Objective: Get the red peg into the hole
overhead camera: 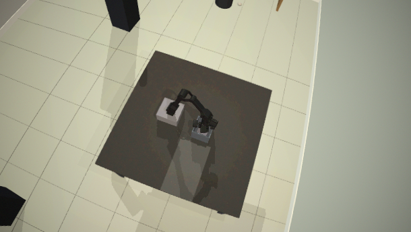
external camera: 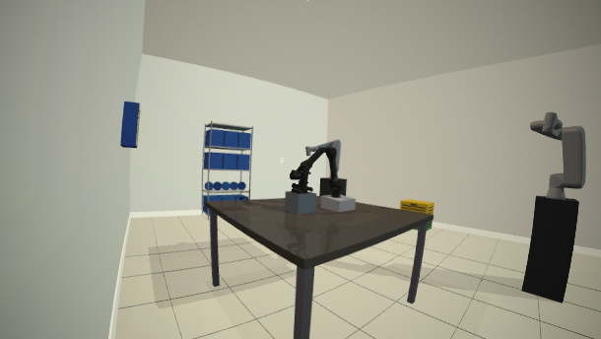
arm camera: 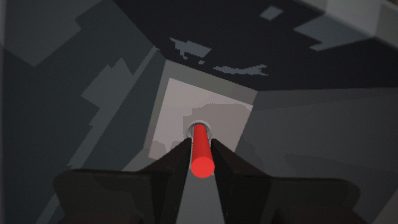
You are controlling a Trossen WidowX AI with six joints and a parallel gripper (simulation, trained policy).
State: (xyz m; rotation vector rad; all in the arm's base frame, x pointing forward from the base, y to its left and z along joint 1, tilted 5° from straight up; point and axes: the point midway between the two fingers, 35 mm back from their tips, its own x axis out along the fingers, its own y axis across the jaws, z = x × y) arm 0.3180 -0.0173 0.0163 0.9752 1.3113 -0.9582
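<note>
Right now the red peg is right at my gripper tip. The rest, counted from my gripper tip: plate (3 cm below).
</note>
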